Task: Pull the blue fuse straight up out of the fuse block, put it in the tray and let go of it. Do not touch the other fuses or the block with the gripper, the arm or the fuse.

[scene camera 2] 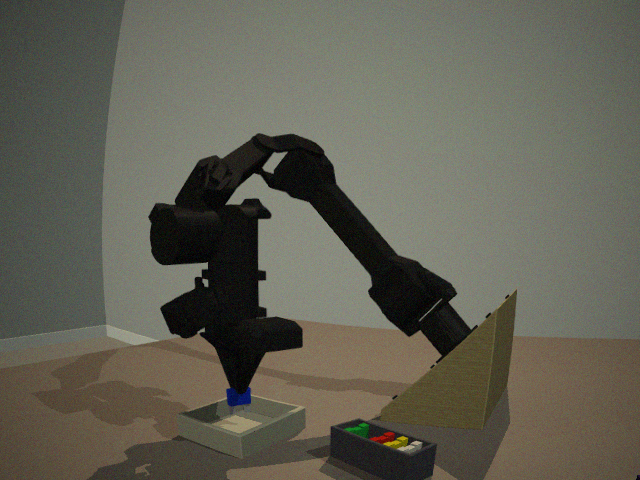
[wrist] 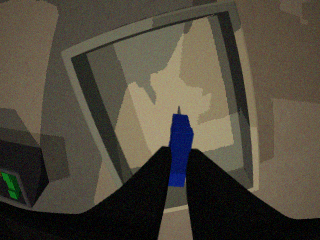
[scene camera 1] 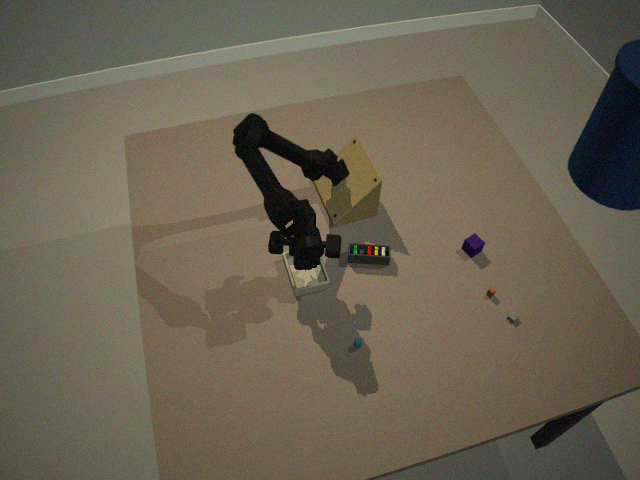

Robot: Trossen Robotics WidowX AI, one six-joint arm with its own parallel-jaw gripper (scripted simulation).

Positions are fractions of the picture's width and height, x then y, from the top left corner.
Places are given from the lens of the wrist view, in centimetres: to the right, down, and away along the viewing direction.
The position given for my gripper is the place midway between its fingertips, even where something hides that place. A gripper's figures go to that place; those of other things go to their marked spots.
my gripper (wrist: 0.56, 0.65): 1, 2, 10
blue fuse (wrist: 0.57, 0.56): 1, 1, 8
tray (wrist: 0.40, 0.34): -2, -2, 14
The marked spots on the tray and the blue fuse are 7 cm apart.
